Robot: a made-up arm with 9 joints. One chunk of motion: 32 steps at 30 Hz.
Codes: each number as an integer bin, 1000 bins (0 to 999) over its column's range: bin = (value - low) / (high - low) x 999, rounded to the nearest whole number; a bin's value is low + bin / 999 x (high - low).
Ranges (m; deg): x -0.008..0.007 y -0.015..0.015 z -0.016..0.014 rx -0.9..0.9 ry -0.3..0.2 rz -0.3..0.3
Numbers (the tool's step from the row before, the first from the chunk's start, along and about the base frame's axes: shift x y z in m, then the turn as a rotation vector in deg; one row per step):
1: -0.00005 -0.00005 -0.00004 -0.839 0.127 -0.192
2: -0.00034 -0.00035 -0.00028 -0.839 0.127 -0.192
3: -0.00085 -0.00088 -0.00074 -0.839 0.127 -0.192
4: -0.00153 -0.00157 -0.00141 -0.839 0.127 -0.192
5: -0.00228 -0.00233 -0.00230 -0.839 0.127 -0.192
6: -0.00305 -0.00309 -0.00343 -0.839 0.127 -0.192
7: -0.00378 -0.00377 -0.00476 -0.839 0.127 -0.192
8: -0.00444 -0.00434 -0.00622 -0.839 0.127 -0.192
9: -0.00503 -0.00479 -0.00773 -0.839 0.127 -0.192
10: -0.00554 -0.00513 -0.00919 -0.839 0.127 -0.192
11: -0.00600 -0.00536 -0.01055 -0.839 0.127 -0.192
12: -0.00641 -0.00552 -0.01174 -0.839 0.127 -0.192
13: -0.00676 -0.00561 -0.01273 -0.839 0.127 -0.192
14: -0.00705 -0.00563 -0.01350 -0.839 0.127 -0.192
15: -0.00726 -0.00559 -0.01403 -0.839 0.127 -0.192
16: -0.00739 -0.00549 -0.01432 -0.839 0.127 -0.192
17: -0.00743 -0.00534 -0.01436 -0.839 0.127 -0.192
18: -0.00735 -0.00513 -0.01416 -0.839 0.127 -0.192
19: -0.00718 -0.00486 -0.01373 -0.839 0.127 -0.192
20: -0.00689 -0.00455 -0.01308 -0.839 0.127 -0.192
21: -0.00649 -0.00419 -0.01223 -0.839 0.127 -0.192
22: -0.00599 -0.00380 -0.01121 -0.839 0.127 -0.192
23: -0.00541 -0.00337 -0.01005 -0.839 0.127 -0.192
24: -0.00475 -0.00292 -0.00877 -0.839 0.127 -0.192
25: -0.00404 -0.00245 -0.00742 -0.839 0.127 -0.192
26: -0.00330 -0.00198 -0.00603 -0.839 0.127 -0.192
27: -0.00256 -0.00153 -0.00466 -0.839 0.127 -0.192
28: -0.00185 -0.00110 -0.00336 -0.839 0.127 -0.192
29: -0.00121 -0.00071 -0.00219 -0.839 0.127 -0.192
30: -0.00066 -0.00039 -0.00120 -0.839 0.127 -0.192
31: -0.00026 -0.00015 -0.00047 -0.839 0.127 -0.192
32: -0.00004 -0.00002 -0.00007 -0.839 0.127 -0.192
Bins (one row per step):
1: 529 498 531 34 853 180
2: 510 488 523 34 853 180
3: 476 470 508 34 853 180
4: 431 447 486 34 853 180
5: 381 422 456 34 853 180
6: 330 397 419 34 853 180
7: 281 374 374 34 853 180
8: 237 355 326 34 853 180
9: 198 340 275 34 853 180
10: 164 329 227 34 853 180
11: 133 321 181 34 853 180
12: 106 316 142 34 853 180
13: 83 313 109 34 853 180
14: 63 312 83 34 853 180
15: 49 313 66 34 853 180
16: 41 317 56 34 853 180
17: 38 322 55 34 853 180
18: 43 329 61 34 853 180
19: 55 338 76 34 853 180
20: 74 348 97 34 853 180
21: 101 360 126 34 853 180
22: 134 373 160 34 853 180
23: 172 387 198 34 853 180
24: 216 402 241 34 853 180
25: 264 418 286 34 853 180
26: 313 434 332 34 853 180
27: 362 449 378 34 853 180
28: 410 463 421 34 853 180
29: 452 476 460 34 853 180
30: 489 487 493 34 853 180
31: 515 495 517 34 853 180
32: 530 499 530 34 853 180

